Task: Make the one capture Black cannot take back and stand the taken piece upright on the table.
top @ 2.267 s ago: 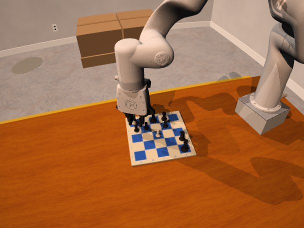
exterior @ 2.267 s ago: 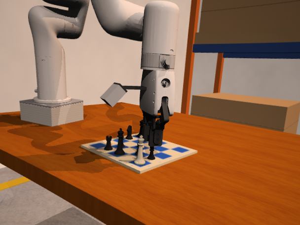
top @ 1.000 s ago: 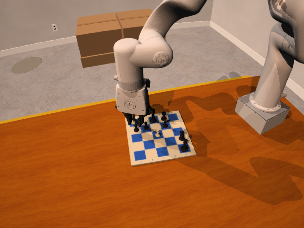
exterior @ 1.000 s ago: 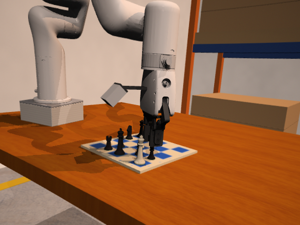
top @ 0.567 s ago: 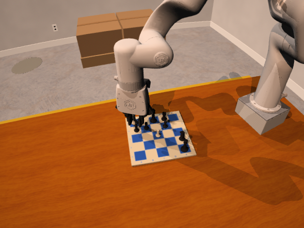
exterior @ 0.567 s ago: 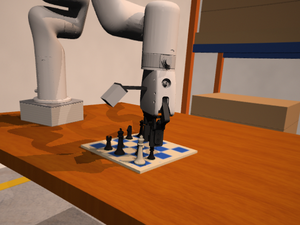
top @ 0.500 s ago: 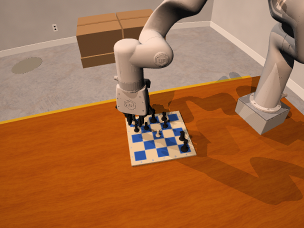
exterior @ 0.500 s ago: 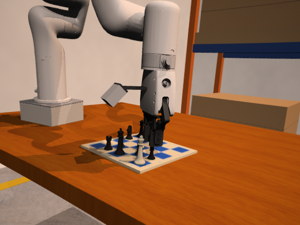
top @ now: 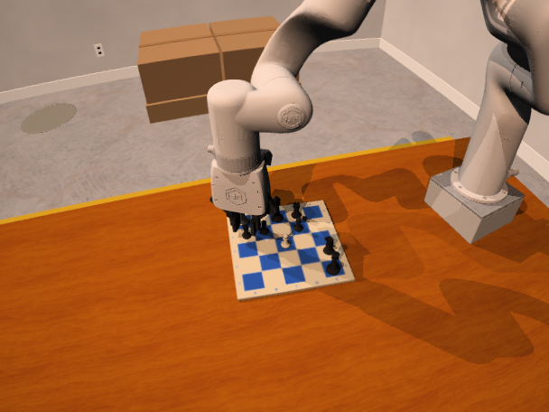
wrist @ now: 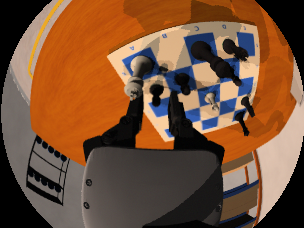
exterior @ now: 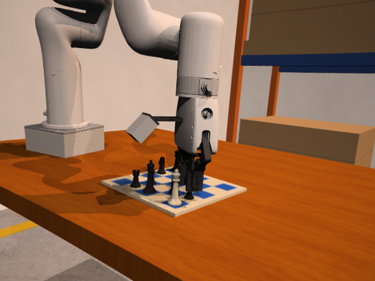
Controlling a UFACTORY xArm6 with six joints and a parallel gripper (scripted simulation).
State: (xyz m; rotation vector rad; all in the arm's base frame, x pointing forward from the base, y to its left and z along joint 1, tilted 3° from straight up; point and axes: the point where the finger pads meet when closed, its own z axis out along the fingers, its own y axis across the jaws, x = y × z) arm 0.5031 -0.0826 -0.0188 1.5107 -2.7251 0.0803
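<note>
Now: the tall white piece 4 cm to the right of my hand and 1 cm below it. From my hand the other things lie so: white pawn (7 cm behind, 5 cm to the left, 3 cm below); then blue-and-cream chessboard (7 cm behind, 5 cm to the left, 4 cm below); then black tall piece (7 cm behind, 3 cm to the right, 1 cm below).
</note>
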